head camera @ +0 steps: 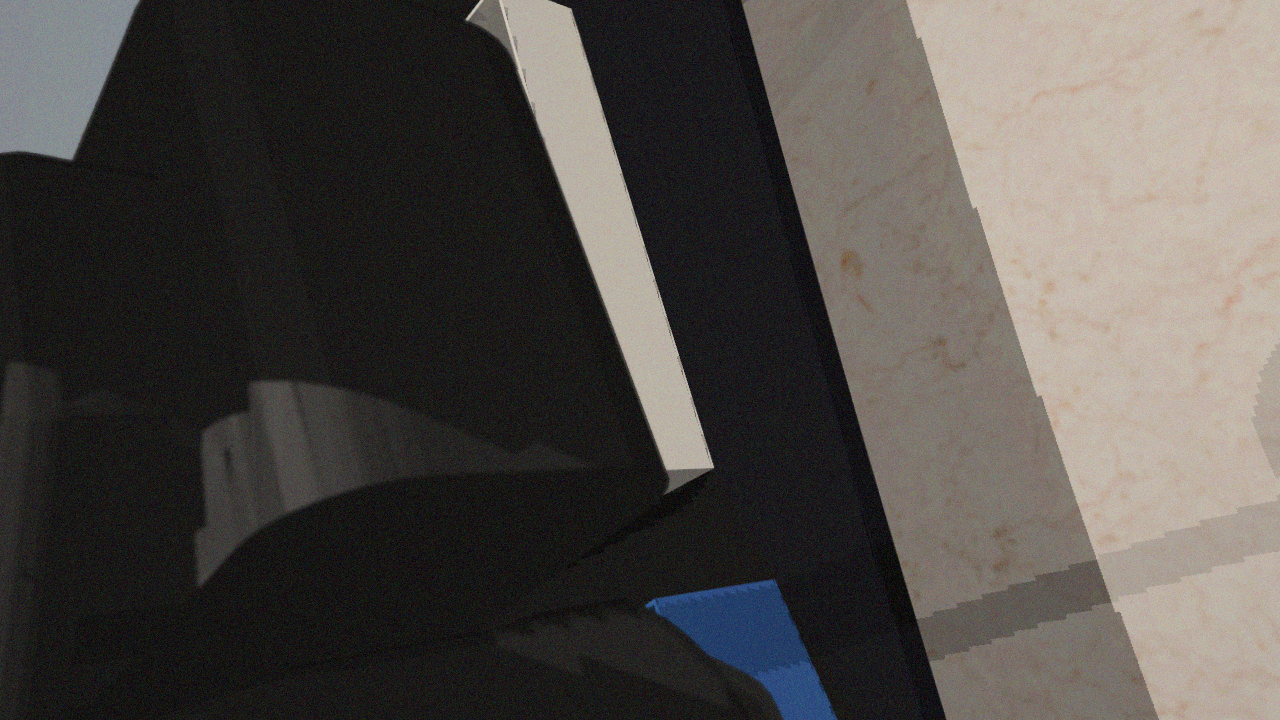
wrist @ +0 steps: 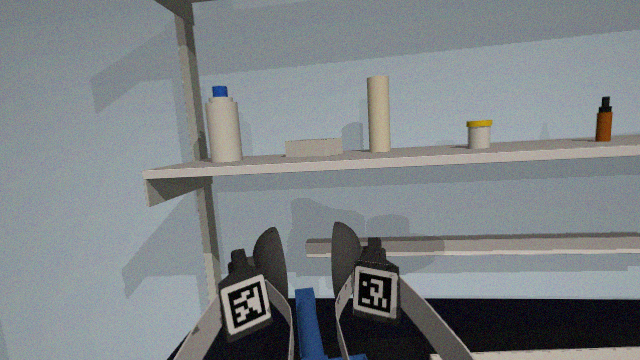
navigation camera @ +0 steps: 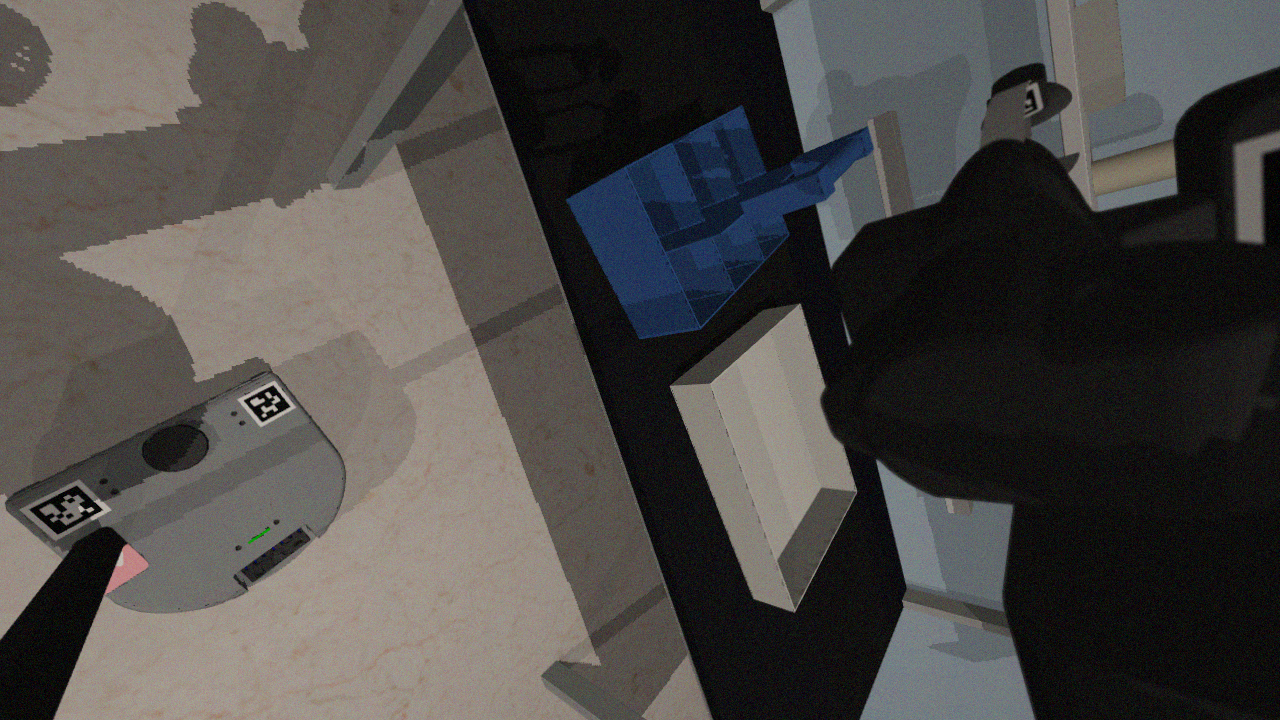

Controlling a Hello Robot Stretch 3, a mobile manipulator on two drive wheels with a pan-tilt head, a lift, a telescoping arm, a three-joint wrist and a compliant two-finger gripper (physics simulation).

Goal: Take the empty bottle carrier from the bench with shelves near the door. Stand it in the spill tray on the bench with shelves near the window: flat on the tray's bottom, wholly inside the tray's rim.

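Seen in the pictures: gripper, between the fingertips: point(navigation camera: 1030, 133); robot's base, origin of its link: point(navigation camera: 178, 445).
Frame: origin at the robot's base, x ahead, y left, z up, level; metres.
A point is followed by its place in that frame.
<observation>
The blue bottle carrier point(head camera: 738, 626) @[x -0.109, y -0.460, z 0.814 m] point(navigation camera: 617, 241) @[x 0.004, y -0.455, z 0.812 m] point(wrist: 307, 320) stands upright on the black bench top point(head camera: 689, 179) @[x -0.418, y -0.393, z 0.763 m] point(navigation camera: 644, 429) @[x -0.243, y -0.394, z 0.762 m] point(wrist: 525, 325); its compartments look empty and a handle bar runs across its top. A pale, open tray point(head camera: 608, 241) @[x -0.402, y -0.456, z 0.800 m] point(navigation camera: 733, 492) @[x -0.407, y -0.455, z 0.807 m] point(wrist: 550, 356) stands beside it on the same bench, close but apart. My gripper point(navigation camera: 1056, 129) @[x -0.024, y -0.421, z 1.208 m] point(wrist: 307, 250) @[x -0.024, y -0.421, z 1.208 m] is partly open and empty. It hangs above the bench, higher than the carrier's handle, which shows below and between the fingers in the wrist view. In the head camera view my dark arm hides most of the tray and carrier.
A wall shelf point(wrist: 450, 159) bears a white bottle point(wrist: 225, 132), a low box point(wrist: 313, 147), a cream cylinder point(wrist: 379, 115), a yellow-lidded jar point(wrist: 479, 136) and an amber bottle point(wrist: 604, 125). A rail point(wrist: 500, 246) runs below it. My base point(navigation camera: 223, 501) @[x -0.107, y 0.003, z 0.160 m] stands on the floor before the bench.
</observation>
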